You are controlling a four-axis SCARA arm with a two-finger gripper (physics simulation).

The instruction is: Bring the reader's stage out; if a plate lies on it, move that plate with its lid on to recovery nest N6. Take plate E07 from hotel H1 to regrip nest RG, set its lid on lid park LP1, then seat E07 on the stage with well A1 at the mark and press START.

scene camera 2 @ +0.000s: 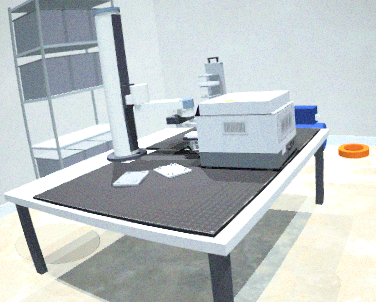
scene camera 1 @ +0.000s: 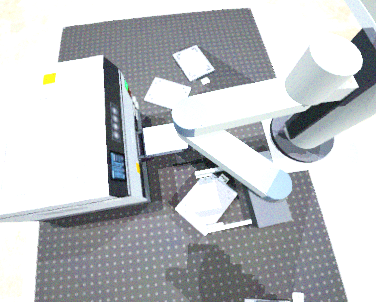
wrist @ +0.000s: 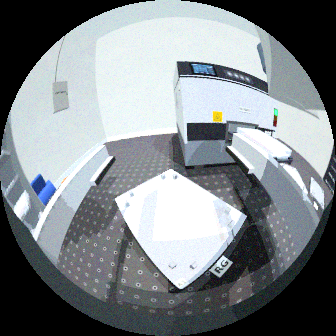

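Pixels of known places: gripper, fingertip midpoint: (scene camera 1: 200, 201) (wrist: 168, 143); arm's base, link origin: (scene camera 2: 127, 156) (scene camera 1: 300, 132).
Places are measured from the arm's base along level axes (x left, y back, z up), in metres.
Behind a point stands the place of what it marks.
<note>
My gripper (scene camera 1: 204, 201) {y -0.448, x 0.212, z 0.154 m} (wrist: 168, 143) {y -0.448, x 0.212, z 0.154 m} is open and empty, its fingers wide apart above regrip nest RG (scene camera 1: 191, 210) {y -0.474, x 0.232, z 0.073 m} (wrist: 172, 215) {y -0.417, x 0.213, z 0.073 m}. The nest is a white plate-shaped base with small corner pegs; no plate shows on it. The reader (scene camera 1: 60, 135) {y -0.735, x 0.048, z 0.317 m} (scene camera 2: 240, 131) {y -0.837, x -0.152, z 0.187 m} (wrist: 205, 102) {y -0.608, x 0.130, z 0.195 m} has its stage out. A white plate (scene camera 1: 162, 139) {y -0.535, x 0.014, z 0.142 m} (wrist: 265, 143) {y -0.484, x 0.044, z 0.142 m} lies on the stage; its label is unreadable. Two white nests (scene camera 1: 167, 92) {y -0.507, x -0.240, z 0.023 m} (scene camera 1: 193, 62) {y -0.378, x -0.379, z 0.025 m} (scene camera 2: 172, 170) {y -0.516, x -0.245, z 0.023 m} (scene camera 2: 131, 178) {y -0.390, x -0.394, z 0.025 m} lie beyond the stage, labels unreadable. Hotel tower (scene camera 2: 215, 82) stands behind the reader in scene camera 2; E07 cannot be made out.
The arm's column (scene camera 2: 112, 85) {y -0.036, x -0.066, z 0.438 m} stands at the table edge. Its links pass over the mat beside the extended stage. The reader's screen (scene camera 1: 118, 166) {y -0.620, x 0.125, z 0.290 m} (wrist: 203, 69) {y -0.620, x 0.124, z 0.287 m} is lit. A blue object (scene camera 2: 306, 114) and an orange ring (scene camera 2: 353, 151) are beyond the table. A shelf rack (scene camera 2: 44, 75) stands behind.
</note>
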